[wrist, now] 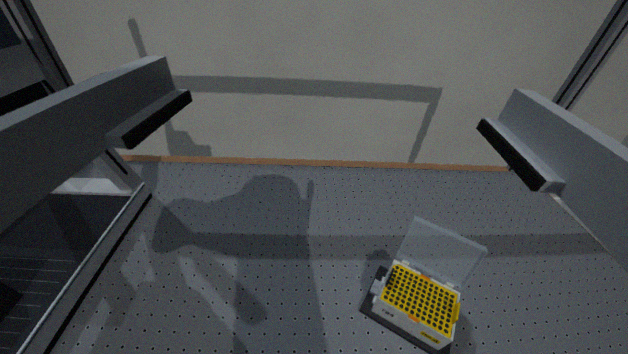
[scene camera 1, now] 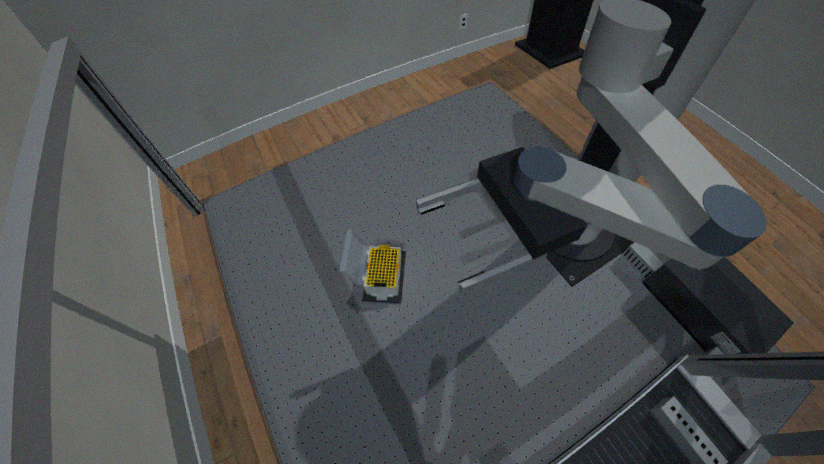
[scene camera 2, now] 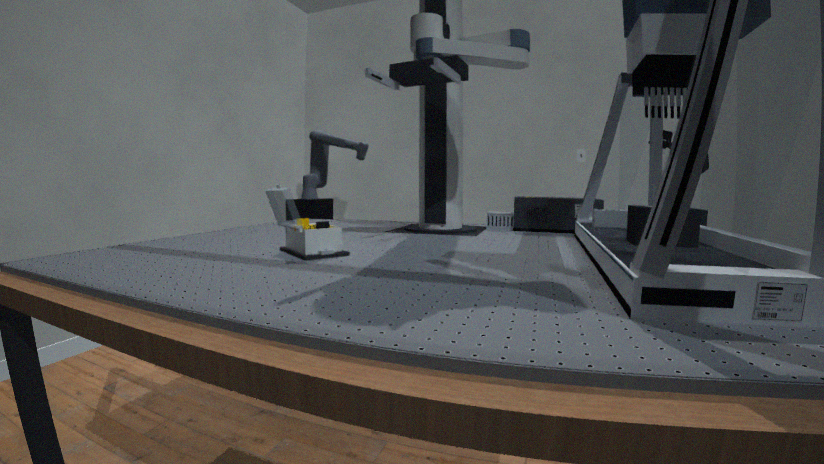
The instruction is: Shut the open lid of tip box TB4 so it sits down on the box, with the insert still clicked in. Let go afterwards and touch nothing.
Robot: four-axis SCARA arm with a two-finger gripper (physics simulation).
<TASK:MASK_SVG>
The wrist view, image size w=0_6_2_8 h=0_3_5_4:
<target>my gripper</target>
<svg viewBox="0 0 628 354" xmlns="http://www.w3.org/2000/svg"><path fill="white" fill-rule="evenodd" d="M515 88L498 119L483 118L476 129L531 191L556 194L628 272L628 147L537 92ZM166 56L143 57L0 116L0 232L110 147L135 148L193 101L188 89L175 89Z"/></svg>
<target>yellow insert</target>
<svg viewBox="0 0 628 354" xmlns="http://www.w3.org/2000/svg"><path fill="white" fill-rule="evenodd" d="M393 266L380 299L406 314L416 317L420 322L450 338L452 324L458 320L460 303L456 304L457 294L400 265Z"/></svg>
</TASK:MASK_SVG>
